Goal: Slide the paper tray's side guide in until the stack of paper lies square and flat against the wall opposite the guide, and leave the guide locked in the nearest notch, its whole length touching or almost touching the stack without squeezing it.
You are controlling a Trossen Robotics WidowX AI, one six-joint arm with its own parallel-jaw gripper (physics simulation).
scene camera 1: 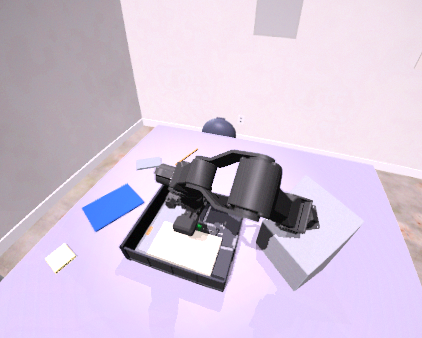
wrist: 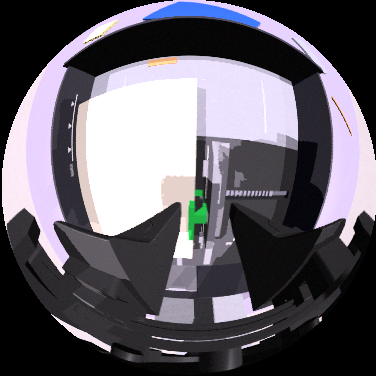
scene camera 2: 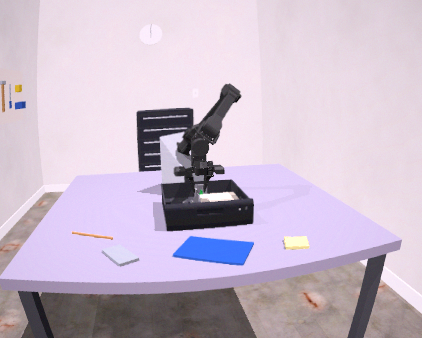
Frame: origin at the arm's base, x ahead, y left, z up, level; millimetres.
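Seen in the pictures: gripper, fingertip midpoint: [scene camera 1: 194,221] [wrist: 205,208] [scene camera 2: 199,192]; arm's base, origin of the base link: [scene camera 1: 305,218] [scene camera 2: 182,149].
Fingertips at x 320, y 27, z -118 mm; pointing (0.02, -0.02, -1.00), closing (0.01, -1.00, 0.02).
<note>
Offsets run from my fingertips to a thing's top centre. "*": to the spot under its first point.
The black paper tray {dy +10, dx +18, dz +17 mm} [scene camera 1: 175,270] [scene camera 2: 207,215] [wrist: 190,35] holds a white paper stack {dy +82, dx +7, dz -38 mm} [scene camera 1: 185,247] [wrist: 140,130]. In the wrist view the stack lies flat, its left edge along the wall with the marks. The grey side guide {dy +3, dx -13, dz +2 mm} [wrist: 218,185] stands upright right of the stack, with a narrow dark gap between them. Its green tab {* dy +12, dx -21, dz +1 mm} [scene camera 1: 199,226] [scene camera 2: 201,192] [wrist: 198,215] sits beside the stack's edge. My gripper [scene camera 2: 201,188] [wrist: 205,208] is partly open and empty, its fingertips either side of the tab. In scene camera 1 the arm hides the fingertips.
A notched rail {* dy -76, dx -15, dz -70 mm} [wrist: 255,193] runs right of the guide. A large grey block [scene camera 1: 317,225] stands beside the tray. A blue folder {dy -11, dx +367, dz -71 mm} [scene camera 1: 113,206] [scene camera 2: 214,250], a yellow notepad {dy +245, dx +397, dz -68 mm} [scene camera 1: 61,258] [scene camera 2: 296,243], a grey pad {dy -300, dx +368, dz -69 mm} [scene camera 1: 149,163] [scene camera 2: 120,254] and an orange pencil {dy -416, dx +206, dz -72 mm} [scene camera 2: 92,235] lie outside the tray.
</note>
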